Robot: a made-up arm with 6 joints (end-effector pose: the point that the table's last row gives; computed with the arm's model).
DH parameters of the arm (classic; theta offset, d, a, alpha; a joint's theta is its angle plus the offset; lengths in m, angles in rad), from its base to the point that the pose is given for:
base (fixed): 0 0 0 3.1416
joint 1: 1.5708 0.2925 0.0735 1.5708
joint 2: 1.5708 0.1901 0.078 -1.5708
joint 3: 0 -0.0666 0.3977 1.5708
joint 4: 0 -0.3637 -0.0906 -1.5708
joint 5: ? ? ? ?
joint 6: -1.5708 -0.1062 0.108 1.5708
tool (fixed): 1.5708 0.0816 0 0
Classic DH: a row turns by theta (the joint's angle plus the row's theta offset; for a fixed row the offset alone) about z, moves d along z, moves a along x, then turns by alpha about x.
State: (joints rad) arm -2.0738 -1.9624 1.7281 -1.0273 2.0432 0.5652
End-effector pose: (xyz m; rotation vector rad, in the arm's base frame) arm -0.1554 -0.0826 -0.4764 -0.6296 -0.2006 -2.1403
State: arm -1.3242 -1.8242 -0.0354 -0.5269 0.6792 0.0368
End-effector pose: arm 0.3107 -0.3123 -0.2100 -1.8265 -1.0861 -0.0005
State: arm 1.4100 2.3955 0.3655 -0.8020 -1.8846 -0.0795
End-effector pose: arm 0.1636 0.3323 -0.1296 0.2009 -2.3883 -2.0068
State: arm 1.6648 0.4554 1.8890 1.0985 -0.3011 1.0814
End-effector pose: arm -0.3209 0.1371 0.1128 -1.9171 0.3770 1.6516
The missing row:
joint 5: 0 0.077 0.044 1.5708
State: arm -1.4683 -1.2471 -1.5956 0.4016 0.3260 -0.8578
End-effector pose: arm 0.6188 0.3162 -0.3724 -0.2994 -2.3186 1.4993
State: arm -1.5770 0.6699 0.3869 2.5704 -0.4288 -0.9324
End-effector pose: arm 0.0362 -0.4463 -0.6691 0.9773 1.9196 0.2211
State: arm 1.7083 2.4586 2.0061 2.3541 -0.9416 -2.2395
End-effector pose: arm -0.1828 -0.1162 -0.7420 1.0135 0.5274 0.5887
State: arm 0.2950 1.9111 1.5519 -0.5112 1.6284 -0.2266
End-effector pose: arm -0.1205 -0.2594 -0.3463 -0.2937 1.3166 2.1477
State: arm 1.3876 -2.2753 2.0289 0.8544 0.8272 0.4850
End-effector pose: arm 0.4409 -0.0053 -0.4343 -0.1277 0.3082 2.4533
